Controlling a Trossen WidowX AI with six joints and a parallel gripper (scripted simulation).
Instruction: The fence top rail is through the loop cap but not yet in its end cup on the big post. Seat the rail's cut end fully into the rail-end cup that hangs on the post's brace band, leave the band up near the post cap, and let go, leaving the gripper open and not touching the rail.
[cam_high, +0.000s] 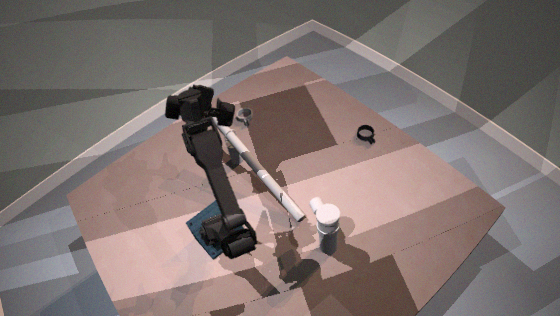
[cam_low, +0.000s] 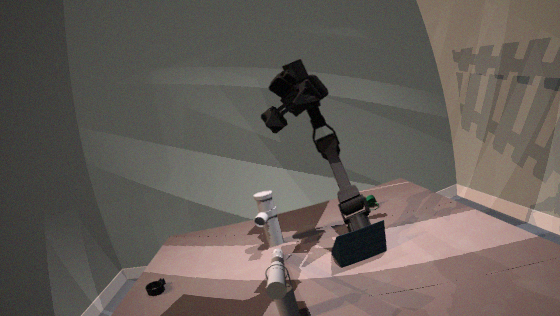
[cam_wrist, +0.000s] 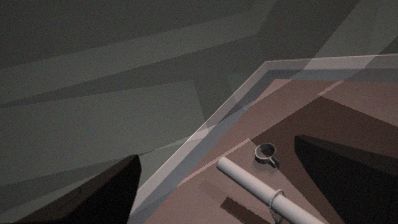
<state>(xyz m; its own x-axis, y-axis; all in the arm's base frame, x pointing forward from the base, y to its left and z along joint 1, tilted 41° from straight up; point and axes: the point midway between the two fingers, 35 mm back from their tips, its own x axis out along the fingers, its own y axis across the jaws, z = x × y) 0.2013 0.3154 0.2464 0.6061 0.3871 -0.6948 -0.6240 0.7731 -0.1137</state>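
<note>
My gripper tip is now 7 cm short of the rail-end cup, 35 cm to the left of it and 33 cm above it.
</note>
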